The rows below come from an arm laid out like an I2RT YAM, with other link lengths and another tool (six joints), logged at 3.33 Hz.
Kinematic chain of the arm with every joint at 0, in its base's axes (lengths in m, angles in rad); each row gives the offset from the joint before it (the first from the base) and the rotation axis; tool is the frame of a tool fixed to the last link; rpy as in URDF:
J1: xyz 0 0 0.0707 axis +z
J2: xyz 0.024 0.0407 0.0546 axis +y
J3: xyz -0.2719 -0.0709 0 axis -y
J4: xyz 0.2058 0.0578 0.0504 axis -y
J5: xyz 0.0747 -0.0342 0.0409 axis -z
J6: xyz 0.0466 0 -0.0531 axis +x
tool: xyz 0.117 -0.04 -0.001 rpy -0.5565 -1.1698 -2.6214
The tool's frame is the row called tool.
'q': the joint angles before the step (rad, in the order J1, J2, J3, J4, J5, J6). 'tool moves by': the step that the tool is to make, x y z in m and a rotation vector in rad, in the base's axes. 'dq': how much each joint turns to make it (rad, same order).
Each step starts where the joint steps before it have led.
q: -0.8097, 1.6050, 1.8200, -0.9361, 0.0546, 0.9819
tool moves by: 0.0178, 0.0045, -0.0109, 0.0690, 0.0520, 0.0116
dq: 0.0464, 0.1020, 0.1220, -0.1076, 0.0168, 0.0327
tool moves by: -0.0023, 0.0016, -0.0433, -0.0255, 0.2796, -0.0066
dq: 0.0961, 0.0941, -0.0510, -0.0418, 0.2220, -0.0462
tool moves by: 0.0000, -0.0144, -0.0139, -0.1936, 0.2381, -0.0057
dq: 0.0864, 0.0526, -0.1054, 0.1145, 0.3003, -0.0861
